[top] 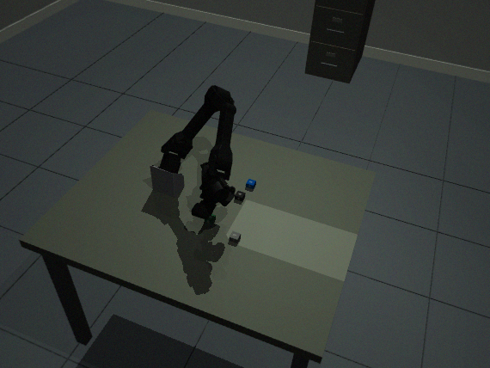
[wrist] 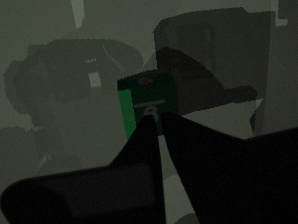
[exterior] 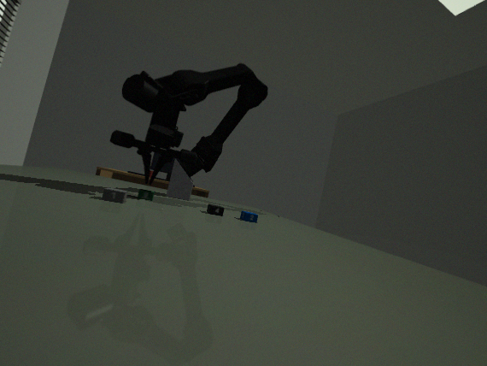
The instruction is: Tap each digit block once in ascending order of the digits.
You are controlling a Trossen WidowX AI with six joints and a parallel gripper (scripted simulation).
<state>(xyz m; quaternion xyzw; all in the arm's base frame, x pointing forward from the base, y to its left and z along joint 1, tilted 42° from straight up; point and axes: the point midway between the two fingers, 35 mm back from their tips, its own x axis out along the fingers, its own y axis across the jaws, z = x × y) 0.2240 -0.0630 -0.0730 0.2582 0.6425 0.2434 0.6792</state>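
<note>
Now: the green block 20 mm below my gripper tip. The rest, counted from my gripper tip: blue block marked 2 (70 mm ahead, 240 mm to the left, 20 mm below); black block marked 4 (60 mm ahead, 160 mm to the left, 20 mm below); grey block marked 1 (120 mm ahead, 40 mm to the right, 20 mm below).
</note>
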